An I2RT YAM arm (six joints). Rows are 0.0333 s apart.
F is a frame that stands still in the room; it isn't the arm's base.
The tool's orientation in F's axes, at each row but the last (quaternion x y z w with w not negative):
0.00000, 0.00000, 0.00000, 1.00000
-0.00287, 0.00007, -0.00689, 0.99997
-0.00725, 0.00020, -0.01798, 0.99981
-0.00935, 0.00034, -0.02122, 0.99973
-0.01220, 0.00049, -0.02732, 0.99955
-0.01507, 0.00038, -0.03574, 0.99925
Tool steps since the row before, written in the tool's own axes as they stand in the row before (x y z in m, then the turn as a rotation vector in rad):
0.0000, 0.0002, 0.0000, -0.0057, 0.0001, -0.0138
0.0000, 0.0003, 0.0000, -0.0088, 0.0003, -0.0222
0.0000, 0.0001, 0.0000, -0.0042, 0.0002, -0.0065
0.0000, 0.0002, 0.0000, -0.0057, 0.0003, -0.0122
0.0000, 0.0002, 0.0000, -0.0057, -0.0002, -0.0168
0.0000, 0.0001, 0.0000, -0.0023, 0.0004, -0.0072
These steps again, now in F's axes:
0.0000, 0.0002, 0.0000, -0.0057, 0.0001, -0.0138
0.0000, 0.0003, 0.0000, -0.0088, 0.0003, -0.0222
0.0000, 0.0001, 0.0000, -0.0042, 0.0003, -0.0065
0.0000, 0.0002, 0.0000, -0.0057, 0.0003, -0.0122
0.0000, 0.0002, 0.0000, -0.0057, -0.0003, -0.0168
0.0000, 0.0001, 0.0000, -0.0023, 0.0003, -0.0072

